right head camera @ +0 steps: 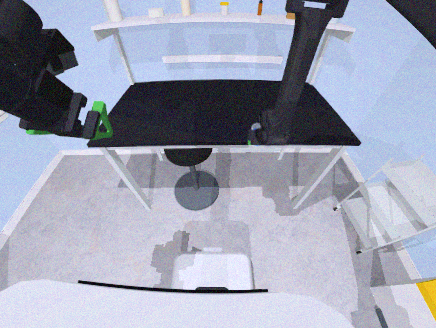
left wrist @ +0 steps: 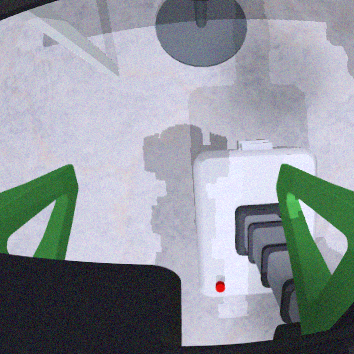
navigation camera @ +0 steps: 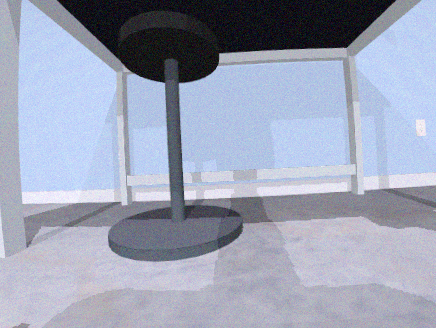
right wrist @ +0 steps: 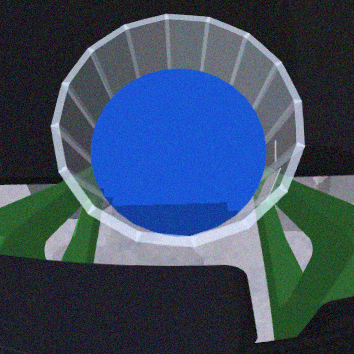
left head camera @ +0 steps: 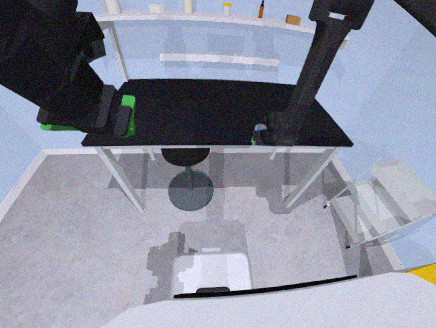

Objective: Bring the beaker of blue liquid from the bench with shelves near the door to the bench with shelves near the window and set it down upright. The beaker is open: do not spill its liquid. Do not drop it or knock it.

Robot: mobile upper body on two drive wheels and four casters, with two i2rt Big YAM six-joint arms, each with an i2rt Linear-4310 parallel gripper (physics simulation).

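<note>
The open beaker of blue liquid [left head camera: 259, 129] [right head camera: 255, 128] [right wrist: 178, 135] is upright between the fingers of my right gripper [right wrist: 177, 175], which is shut on it. The liquid lies well below the rim. The beaker appears at the front edge of a black-topped bench with shelves [left head camera: 200, 107] [right head camera: 200, 110]; the arm hides much of it in the head views, and I cannot tell whether it touches the top. My left gripper [left head camera: 92, 122] [right head camera: 70, 126] [left wrist: 176, 175] is open and empty, at the bench's left front corner. Neither window nor door shows.
A round stool [left head camera: 190, 190] [right head camera: 196, 190] [navigation camera: 175, 145] stands under the bench's front. A shelf [left head camera: 220, 19] [right head camera: 220, 21] above holds bottles and small boxes. A pale step-like frame [left head camera: 367, 205] [right head camera: 377, 202] stands at the right. A yellow item [left head camera: 425, 273] [right head camera: 429, 295] shows at lower right.
</note>
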